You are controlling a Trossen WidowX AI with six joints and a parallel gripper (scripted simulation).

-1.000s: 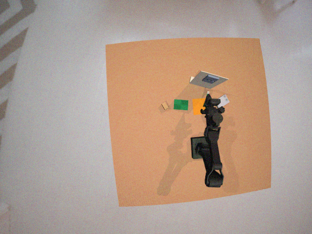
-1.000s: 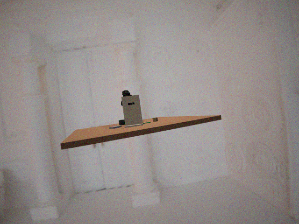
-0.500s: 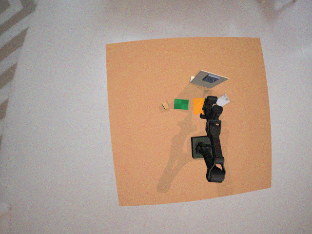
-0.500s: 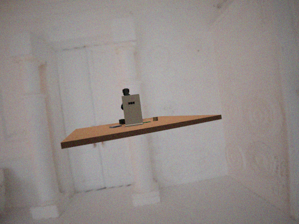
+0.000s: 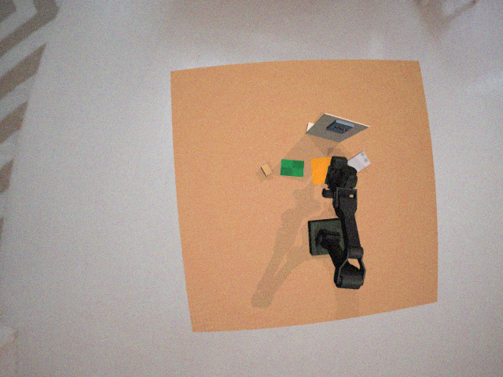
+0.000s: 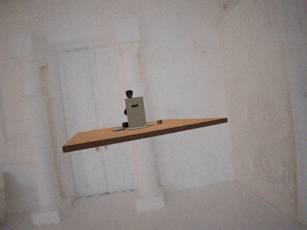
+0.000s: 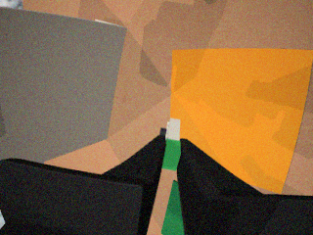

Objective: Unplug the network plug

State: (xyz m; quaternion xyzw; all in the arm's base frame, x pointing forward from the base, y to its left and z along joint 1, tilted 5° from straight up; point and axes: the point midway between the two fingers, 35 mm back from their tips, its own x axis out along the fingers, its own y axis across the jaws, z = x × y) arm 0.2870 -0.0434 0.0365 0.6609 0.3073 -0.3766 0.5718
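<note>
My gripper tip is now 80 mm above the orange marked square and 10 mm past it. The rest, counted from my gripper tip: grey upright panel 160 mm ahead, 50 mm above, 10 mm to the right; then small tan block 270 mm to the left, 60 mm below, 10 mm ahead; then green plug right at my gripper tip.
</note>
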